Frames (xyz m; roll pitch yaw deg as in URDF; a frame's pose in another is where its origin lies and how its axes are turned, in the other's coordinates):
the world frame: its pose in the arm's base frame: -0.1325 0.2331 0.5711 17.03 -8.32 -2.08
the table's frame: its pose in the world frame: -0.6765 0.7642 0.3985 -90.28 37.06 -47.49
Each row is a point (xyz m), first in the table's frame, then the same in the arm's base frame.
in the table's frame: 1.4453 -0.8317 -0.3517
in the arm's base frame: 0.0280 -0.4904 0.5799
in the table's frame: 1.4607 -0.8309 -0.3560
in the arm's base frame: 0.0343 -0.4989 0.5679
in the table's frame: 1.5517 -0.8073 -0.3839
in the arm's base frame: 0.0644 -0.5378 0.4830
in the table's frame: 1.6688 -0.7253 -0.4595
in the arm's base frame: 0.0594 -0.5782 0.3265
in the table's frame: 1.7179 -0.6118 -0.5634
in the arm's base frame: -0.0178 -0.5874 0.1849
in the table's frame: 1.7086 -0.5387 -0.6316
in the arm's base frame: -0.0942 -0.5774 0.1205
